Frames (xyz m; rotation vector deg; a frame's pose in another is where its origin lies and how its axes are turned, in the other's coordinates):
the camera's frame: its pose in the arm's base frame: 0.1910 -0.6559 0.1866 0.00 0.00 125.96
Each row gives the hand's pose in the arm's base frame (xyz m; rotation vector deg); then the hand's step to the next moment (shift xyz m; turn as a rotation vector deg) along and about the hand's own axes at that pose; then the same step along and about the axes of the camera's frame.
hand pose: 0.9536 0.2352 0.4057 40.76 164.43 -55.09
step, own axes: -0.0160 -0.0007 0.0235 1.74 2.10 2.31
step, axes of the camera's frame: -0.0234 0.0029 -0.0159 1.23 0.23 -3.35
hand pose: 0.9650 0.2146 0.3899 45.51 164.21 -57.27
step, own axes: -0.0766 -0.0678 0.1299 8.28 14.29 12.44
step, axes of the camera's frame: -0.1353 0.0798 -0.0515 6.45 -1.53 -19.58
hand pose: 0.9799 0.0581 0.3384 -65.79 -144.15 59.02
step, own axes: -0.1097 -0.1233 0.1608 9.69 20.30 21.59
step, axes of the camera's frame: -0.1376 0.1830 -0.0254 6.48 0.12 -30.50
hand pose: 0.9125 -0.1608 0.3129 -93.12 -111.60 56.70
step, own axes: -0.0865 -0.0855 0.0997 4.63 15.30 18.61
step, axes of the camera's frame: -0.0295 0.1543 0.0081 2.92 2.79 -24.20
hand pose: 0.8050 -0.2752 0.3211 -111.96 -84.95 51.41
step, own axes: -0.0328 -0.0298 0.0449 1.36 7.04 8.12
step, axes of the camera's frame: 0.0157 0.0611 -0.0005 0.62 1.56 -10.70
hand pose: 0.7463 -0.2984 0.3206 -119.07 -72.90 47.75
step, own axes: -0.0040 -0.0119 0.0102 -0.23 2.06 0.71
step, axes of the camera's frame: 0.0112 0.0113 0.0029 -1.07 0.10 -1.91
